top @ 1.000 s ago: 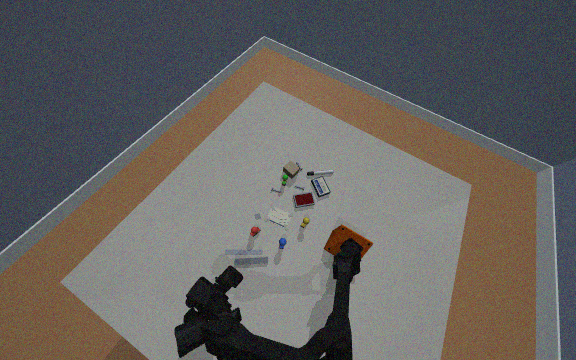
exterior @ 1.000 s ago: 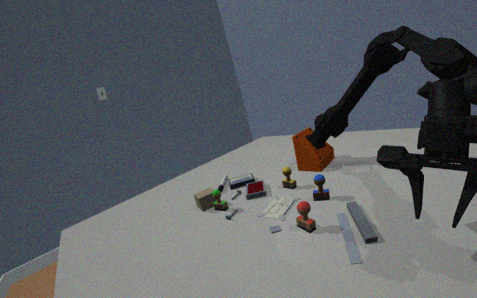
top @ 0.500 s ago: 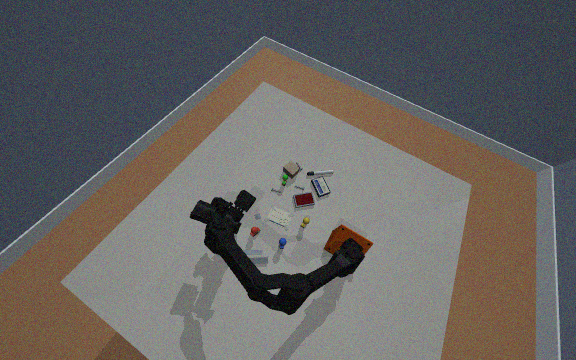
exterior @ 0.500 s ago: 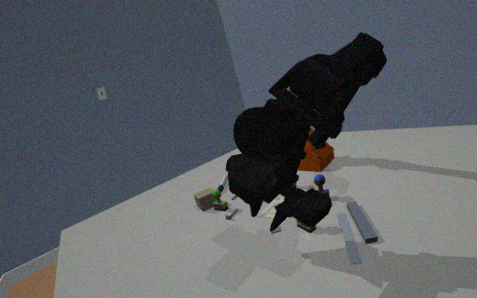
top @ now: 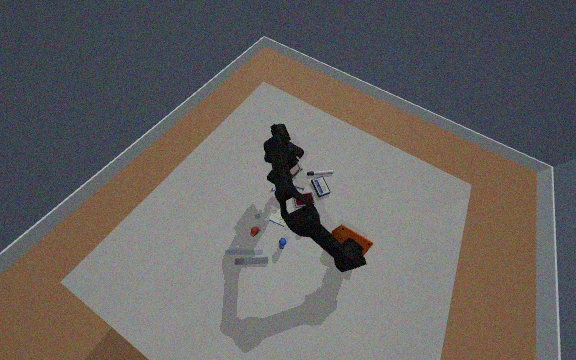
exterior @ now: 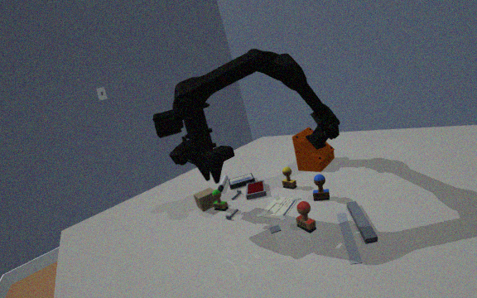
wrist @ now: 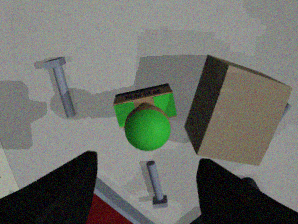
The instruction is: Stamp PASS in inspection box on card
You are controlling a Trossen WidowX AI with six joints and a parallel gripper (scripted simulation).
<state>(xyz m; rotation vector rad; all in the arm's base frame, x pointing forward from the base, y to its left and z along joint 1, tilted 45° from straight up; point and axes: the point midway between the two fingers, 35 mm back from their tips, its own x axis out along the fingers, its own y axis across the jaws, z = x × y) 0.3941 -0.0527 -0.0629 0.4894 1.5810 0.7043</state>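
The green-knobbed PASS stamp lies 7 cm below my gripper tip. Also, from my gripper tip: brown box: 1 cm ahead, 6 cm to the right, 7 cm below; then red ink pad: 13 cm behind, 1 cm to the left, 9 cm below; then marker: 10 cm behind, 14 cm to the right, 8 cm below.
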